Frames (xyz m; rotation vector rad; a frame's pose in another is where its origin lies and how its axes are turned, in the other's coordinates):
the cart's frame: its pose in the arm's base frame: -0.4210 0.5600 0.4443 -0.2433 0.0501 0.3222
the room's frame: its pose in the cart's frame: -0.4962 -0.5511 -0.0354 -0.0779 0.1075 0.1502
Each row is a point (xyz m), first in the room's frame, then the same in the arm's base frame.
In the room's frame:
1: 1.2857 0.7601 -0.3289
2: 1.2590 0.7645 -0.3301
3: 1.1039 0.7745 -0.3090
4: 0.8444 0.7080 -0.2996
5: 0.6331 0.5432 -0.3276
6: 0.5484 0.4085 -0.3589
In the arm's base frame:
1: 0.0450 0.9411 -0.2331
2: 0.0192 0.9335 -0.2294
3: -0.1208 0.8860 -0.1771
4: -0.3188 0.7275 -0.0905
5: -0.4319 0.4926 -0.0224
6: -0.4471 0.3335 0.0054

